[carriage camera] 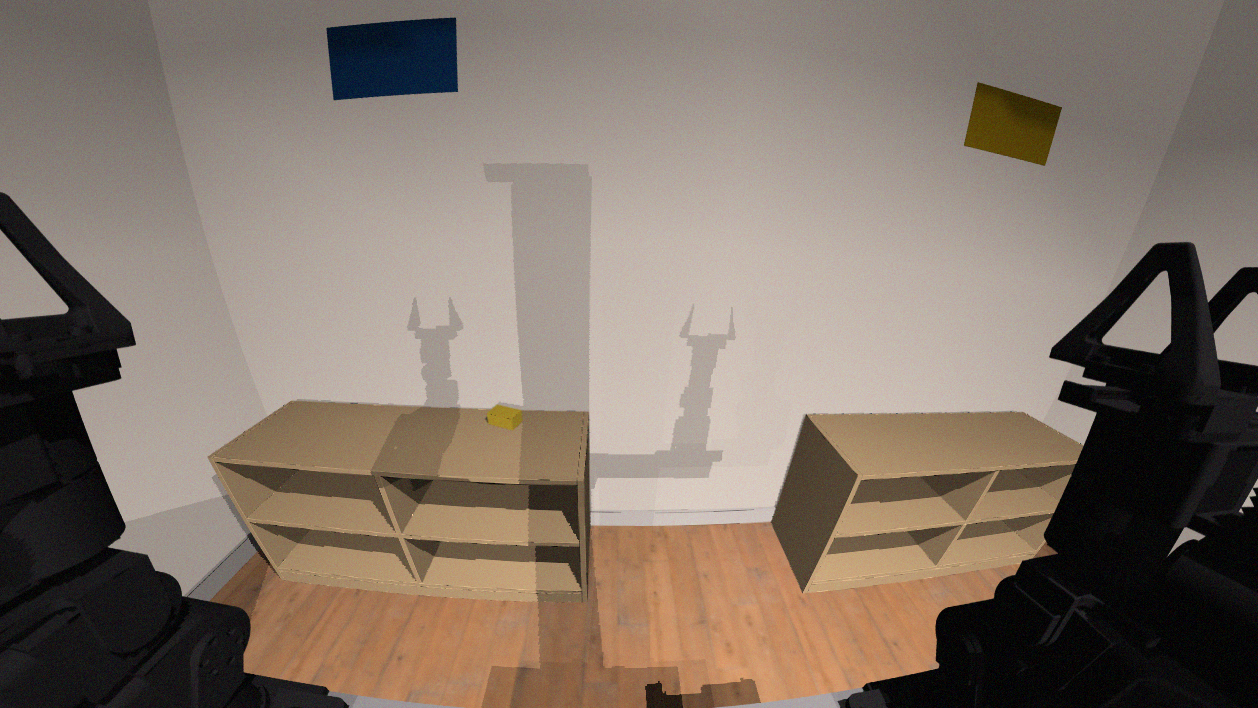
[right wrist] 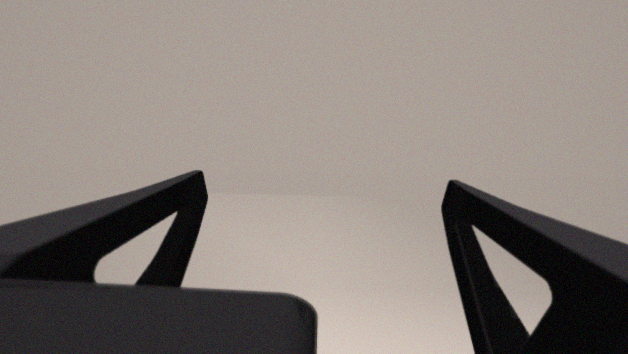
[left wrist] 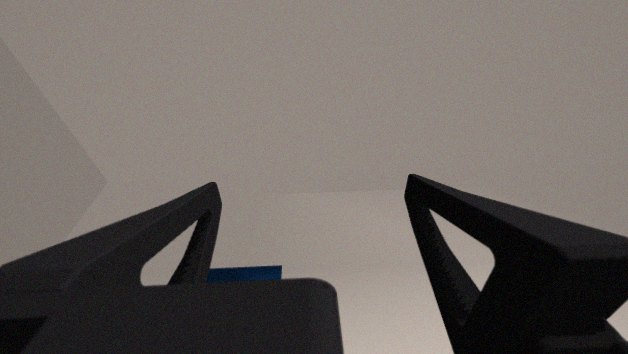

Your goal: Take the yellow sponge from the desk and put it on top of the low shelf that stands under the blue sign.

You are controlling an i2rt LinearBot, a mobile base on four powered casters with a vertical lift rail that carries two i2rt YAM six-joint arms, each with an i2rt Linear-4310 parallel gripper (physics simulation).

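Frame: origin at the left arm's base, x ahead, y left, z up, level; millimetres.
Where they show: left gripper, fingertip midpoint: (left wrist: 313, 189); right gripper, fingertip midpoint: (carriage camera: 1220, 255) (right wrist: 323, 188).
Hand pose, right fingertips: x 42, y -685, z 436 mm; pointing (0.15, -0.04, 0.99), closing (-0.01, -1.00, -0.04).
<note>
After its pixels a point has its place.
The yellow sponge (carriage camera: 504, 417) {x 904, y 8, z -228 mm} lies on top of the low shelf (carriage camera: 321, 433) {x 807, y 642, z -271 mm} at the left of the carriage view, towards its right end and near the wall. The blue sign (carriage camera: 393, 59) {x 1047, y 329, z 866 mm} (left wrist: 245, 274) {x 1047, y 287, z 935 mm} hangs on the wall above that shelf. The desk does not show. My left gripper (left wrist: 313, 189) {x 42, y 0, z 437 mm} is open and empty, raised away from the shelf and the sponge; part of it shows at the left edge of the carriage view. My right gripper (right wrist: 323, 188) {x 42, y -685, z 436 mm} (carriage camera: 1213, 257) {x 42, y -685, z 436 mm} is open and empty, raised at the right of the carriage view.
A second low shelf (carriage camera: 950, 435) {x 844, y -1684, z -272 mm} stands at the right, with a yellow sign (carriage camera: 1013, 124) {x 1039, y -1718, z 872 mm} on the wall above. Wooden floor (carriage camera: 686, 590) {x 708, y -652, z -882 mm} lies between and in front of the shelves. Shadows of the robot fall on the wall and the left shelf.
</note>
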